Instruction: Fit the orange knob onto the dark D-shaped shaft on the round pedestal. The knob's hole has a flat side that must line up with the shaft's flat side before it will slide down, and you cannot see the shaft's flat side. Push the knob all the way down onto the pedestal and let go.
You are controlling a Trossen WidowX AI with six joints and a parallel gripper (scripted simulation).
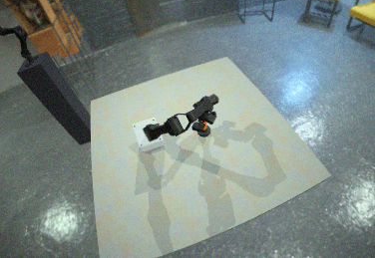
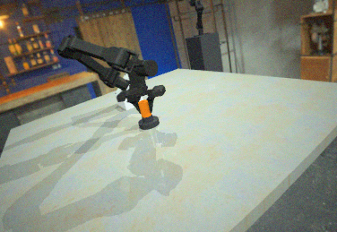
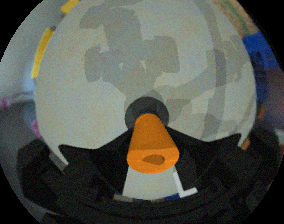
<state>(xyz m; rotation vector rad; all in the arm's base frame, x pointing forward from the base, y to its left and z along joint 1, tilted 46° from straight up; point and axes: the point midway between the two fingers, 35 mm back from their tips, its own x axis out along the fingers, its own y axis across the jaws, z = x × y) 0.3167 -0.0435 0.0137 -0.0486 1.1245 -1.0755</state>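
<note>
My gripper tip is now 2 cm below the orange knob. Round my gripper tip: dark round pedestal (2 cm below).
</note>
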